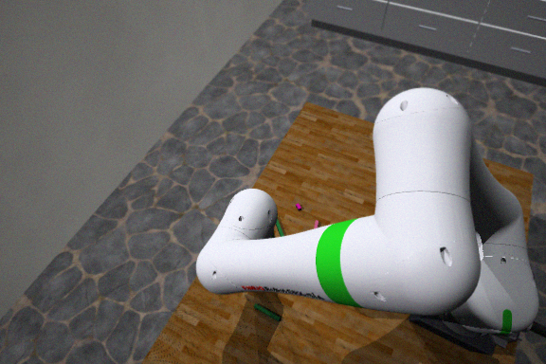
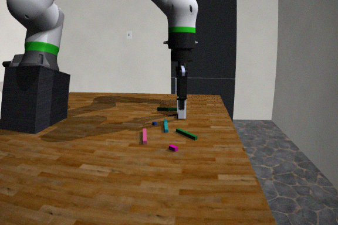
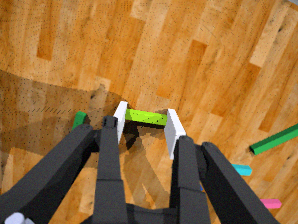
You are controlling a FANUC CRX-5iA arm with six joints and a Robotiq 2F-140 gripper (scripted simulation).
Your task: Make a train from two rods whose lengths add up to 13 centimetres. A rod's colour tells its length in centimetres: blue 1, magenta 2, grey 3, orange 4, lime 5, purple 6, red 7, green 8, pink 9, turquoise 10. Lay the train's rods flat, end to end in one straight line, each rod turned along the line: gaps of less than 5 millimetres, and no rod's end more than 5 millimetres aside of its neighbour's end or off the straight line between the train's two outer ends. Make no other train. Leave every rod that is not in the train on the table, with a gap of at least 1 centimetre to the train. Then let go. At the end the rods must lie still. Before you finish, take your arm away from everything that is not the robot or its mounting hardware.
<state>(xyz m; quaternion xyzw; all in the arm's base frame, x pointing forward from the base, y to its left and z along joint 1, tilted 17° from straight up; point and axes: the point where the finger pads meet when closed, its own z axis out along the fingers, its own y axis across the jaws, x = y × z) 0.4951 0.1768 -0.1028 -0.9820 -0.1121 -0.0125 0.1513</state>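
My gripper is now 3 cm above the lime rod. From my hand the other things lie so: small blue rod: 7 cm behind, 11 cm to the right, 3 cm below; pink rod: 7 cm behind, 21 cm to the right, 3 cm below; turquoise rod: 3 cm behind, 12 cm to the right, 3 cm below.
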